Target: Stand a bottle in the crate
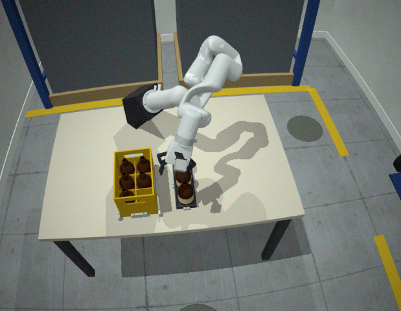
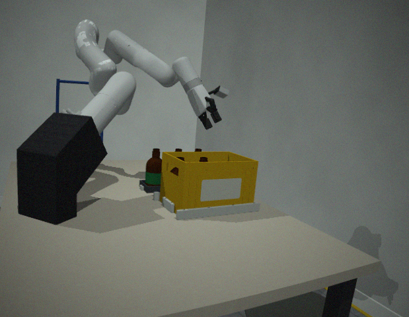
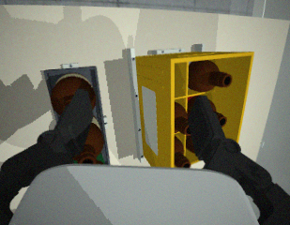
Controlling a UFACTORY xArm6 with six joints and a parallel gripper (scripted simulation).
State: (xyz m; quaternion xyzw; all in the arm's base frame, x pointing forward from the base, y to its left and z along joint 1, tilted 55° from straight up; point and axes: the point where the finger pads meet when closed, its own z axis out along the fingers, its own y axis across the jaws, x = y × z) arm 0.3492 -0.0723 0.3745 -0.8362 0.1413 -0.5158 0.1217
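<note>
My hand is 4 cm past the glass bottle, 4 cm to the right of it and 19 cm above it. Round my hand: yellow crate (5 cm behind, 20 cm to the right, 19 cm below).
</note>
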